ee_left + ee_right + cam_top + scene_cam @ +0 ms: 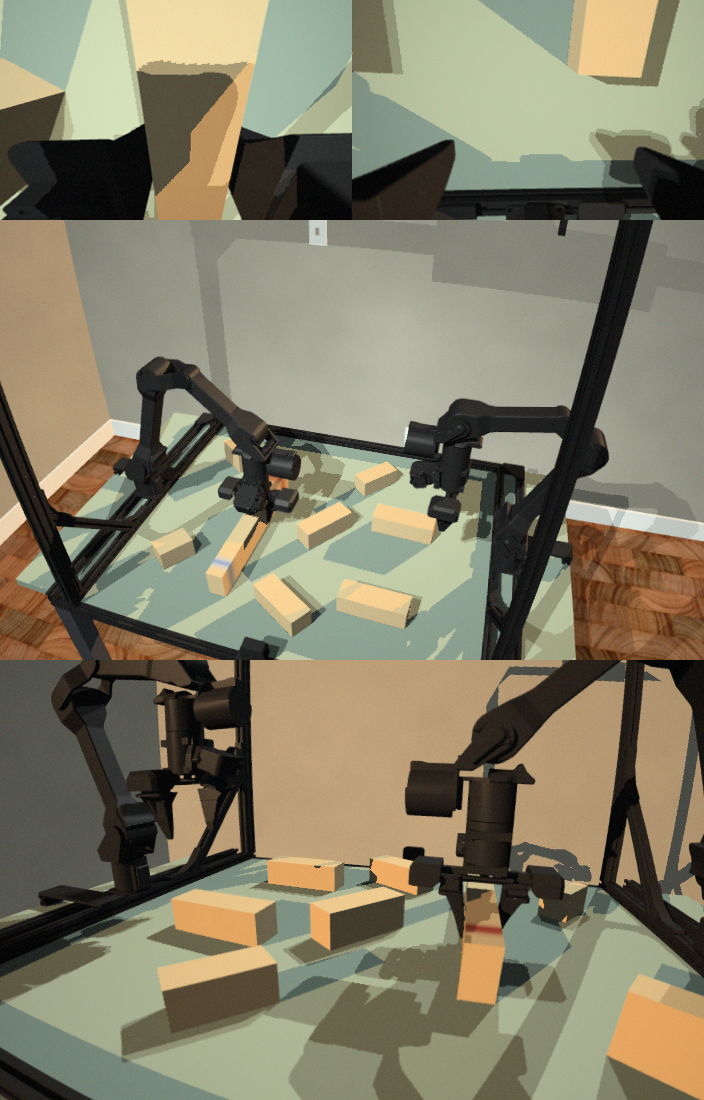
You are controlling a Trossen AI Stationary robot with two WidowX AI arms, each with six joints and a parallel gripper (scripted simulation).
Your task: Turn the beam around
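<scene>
Now: the beam 50 mm behind my left hand and 10 mm below it.
</scene>
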